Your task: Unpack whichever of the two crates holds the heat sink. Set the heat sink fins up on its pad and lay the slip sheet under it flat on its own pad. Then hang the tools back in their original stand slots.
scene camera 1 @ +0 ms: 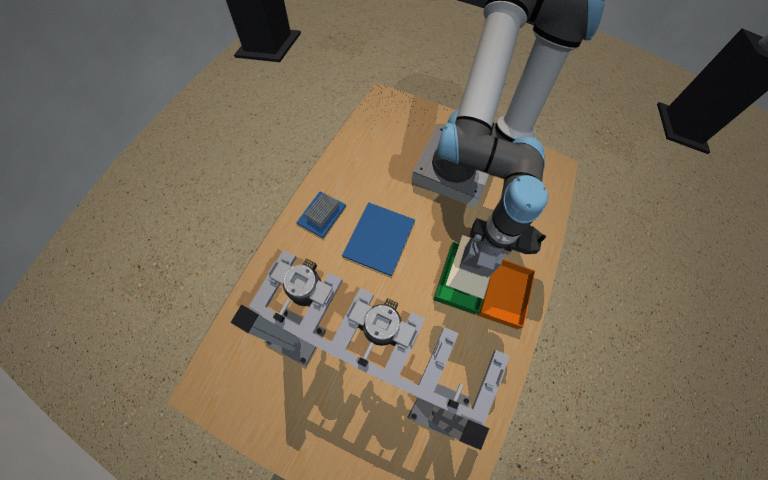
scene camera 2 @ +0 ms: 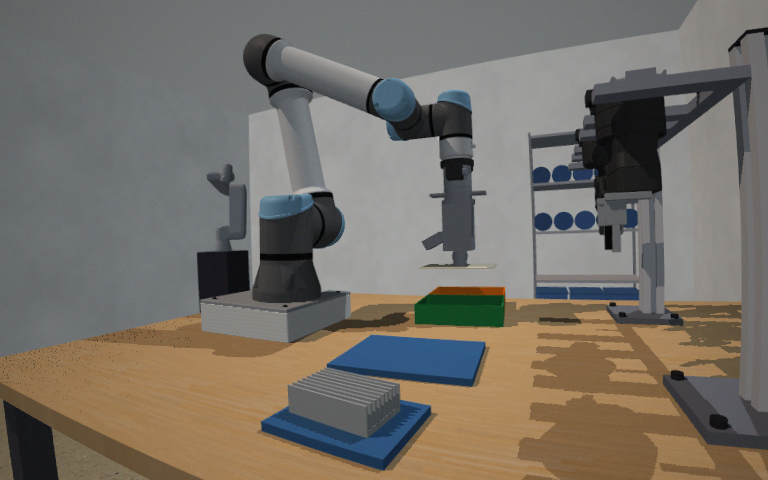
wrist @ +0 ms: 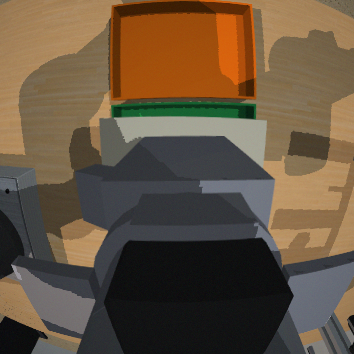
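Seen in the pictures: hand, tool point: (scene camera 2: 457, 187); arm's base, link origin: (scene camera 1: 453, 164) (scene camera 2: 287, 296).
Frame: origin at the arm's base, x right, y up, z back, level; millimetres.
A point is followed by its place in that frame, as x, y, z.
The vacuum tool (scene camera 1: 481, 259) @(-87, 220, -424) (scene camera 2: 459, 260) @(-89, 69, -376) is on the arm, upright above the green crate (scene camera 1: 453, 301) @(-89, -63, -453) (scene camera 2: 458, 314) @(-37, -41, -373) (wrist: 182, 111) @(-159, -62, -382). The cream slip sheet (scene camera 1: 467, 281) @(-97, 56, -423) (scene camera 2: 482, 266) @(-72, 56, -425) (wrist: 240, 131) @(-140, 56, -434) hangs level from its cup, clear above the crate's rim. The cup is hidden in the wrist view. The grey heat sink (scene camera 1: 322, 210) @(379, -27, -280) (scene camera 2: 334, 401) @(417, -28, -274) sits fins up on the small blue pad (scene camera 1: 317, 229) @(380, -55, -336) (scene camera 2: 379, 451) @(447, -55, -325). The larger blue pad (scene camera 1: 379, 237) @(180, -55, -311) (scene camera 2: 413, 357) @(203, -55, -315) has nothing on it. Two tools (scene camera 1: 300, 281) @(269, 283, -593) (scene camera 1: 381, 323) @(94, 283, -630) hang in the stand (scene camera 1: 404, 383) @(25, 277, -726) (scene camera 2: 754, 226) @(344, 124, -677); its third slot is empty.
The orange crate (scene camera 1: 509, 287) @(-258, -61, -366) (scene camera 2: 470, 290) @(-312, -32, -397) (wrist: 180, 55) @(-240, -62, -389) is empty and stands beside the green crate, on the side away from the pads. The robot's base plate (scene camera 1: 441, 189) @(22, -39, -89) (scene camera 2: 243, 322) @(110, -35, 40) is behind the larger pad. The stand's arms reach over the table towards the crates and pads.
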